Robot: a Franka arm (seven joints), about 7 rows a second.
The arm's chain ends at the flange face. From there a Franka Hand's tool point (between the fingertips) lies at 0.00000 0.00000 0.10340 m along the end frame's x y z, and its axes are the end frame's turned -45 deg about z.
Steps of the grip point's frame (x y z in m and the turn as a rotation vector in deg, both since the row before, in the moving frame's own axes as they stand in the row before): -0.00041, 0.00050, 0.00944, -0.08, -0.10, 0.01; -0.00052, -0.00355, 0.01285, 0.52, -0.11, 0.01; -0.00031, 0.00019, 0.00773, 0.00, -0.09, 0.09; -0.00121, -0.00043, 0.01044, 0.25, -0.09, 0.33; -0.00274, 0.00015, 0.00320, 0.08, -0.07, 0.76
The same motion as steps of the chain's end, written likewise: 0.00009, 0.00041, 0.00944, -0.13, -0.01, 0.01; -0.00207, -0.00162, 0.01285, 0.29, -0.45, 0.01; 0.00003, 0.00024, 0.00773, -0.06, -0.06, 0.09; -0.00073, 0.00076, 0.01044, 0.11, -0.24, 0.33; -0.00164, 0.00206, 0.00320, 0.01, -0.11, 0.76
